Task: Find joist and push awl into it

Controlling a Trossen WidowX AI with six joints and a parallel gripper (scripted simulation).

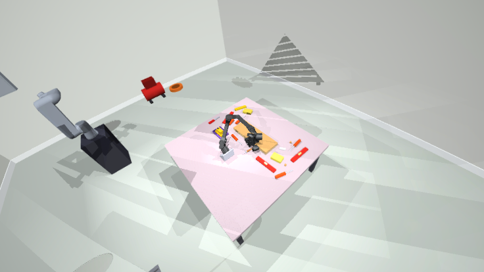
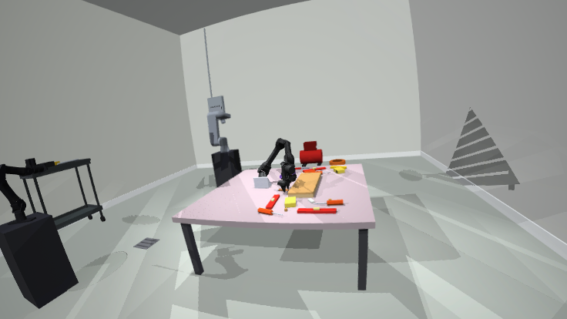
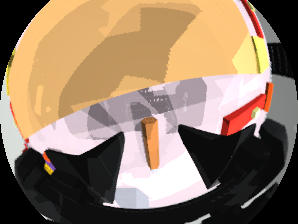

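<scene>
My gripper tip is now 6 cm past the orange-handled awl and 1 cm to the right of it. From my gripper tip the other things lie so: yellow stud finder 44 cm to the left, 11 cm behind, 5 cm above; purple tray 43 cm to the left, 11 cm behind, 1 cm above.
</scene>
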